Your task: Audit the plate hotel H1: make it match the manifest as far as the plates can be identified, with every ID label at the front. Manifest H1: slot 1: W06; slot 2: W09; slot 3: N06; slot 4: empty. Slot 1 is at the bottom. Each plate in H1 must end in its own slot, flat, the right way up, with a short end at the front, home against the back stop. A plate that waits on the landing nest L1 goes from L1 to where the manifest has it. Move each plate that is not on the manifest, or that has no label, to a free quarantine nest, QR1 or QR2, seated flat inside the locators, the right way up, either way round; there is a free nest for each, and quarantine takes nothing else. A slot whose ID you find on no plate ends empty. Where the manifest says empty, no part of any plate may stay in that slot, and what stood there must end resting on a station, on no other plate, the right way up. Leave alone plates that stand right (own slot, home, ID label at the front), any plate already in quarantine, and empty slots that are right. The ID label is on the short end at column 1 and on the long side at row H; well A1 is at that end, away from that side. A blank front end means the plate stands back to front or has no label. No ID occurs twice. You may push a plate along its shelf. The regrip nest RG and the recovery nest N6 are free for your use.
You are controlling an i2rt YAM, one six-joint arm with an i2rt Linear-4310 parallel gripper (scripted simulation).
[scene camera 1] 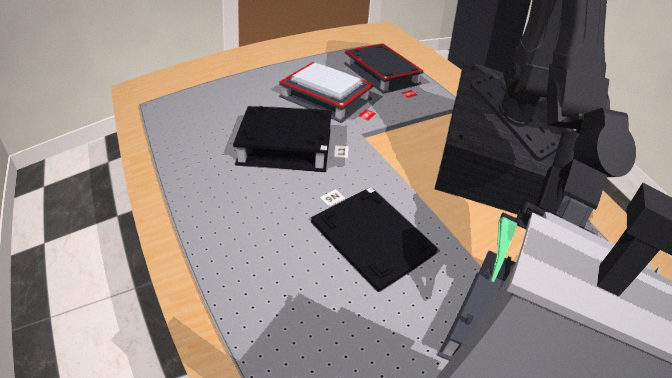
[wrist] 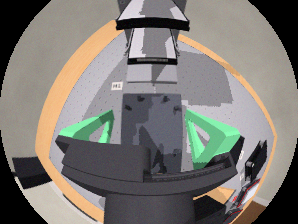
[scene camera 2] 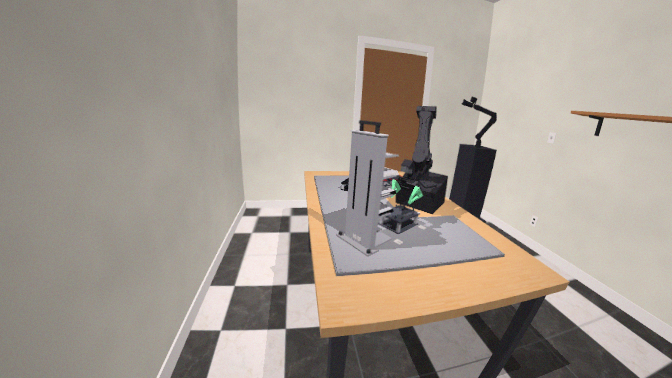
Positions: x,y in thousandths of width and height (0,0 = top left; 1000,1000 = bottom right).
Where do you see a white plate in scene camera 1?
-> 486,213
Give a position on a plate hotel H1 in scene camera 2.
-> At 547,390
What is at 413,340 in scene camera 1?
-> A black landing nest L1.
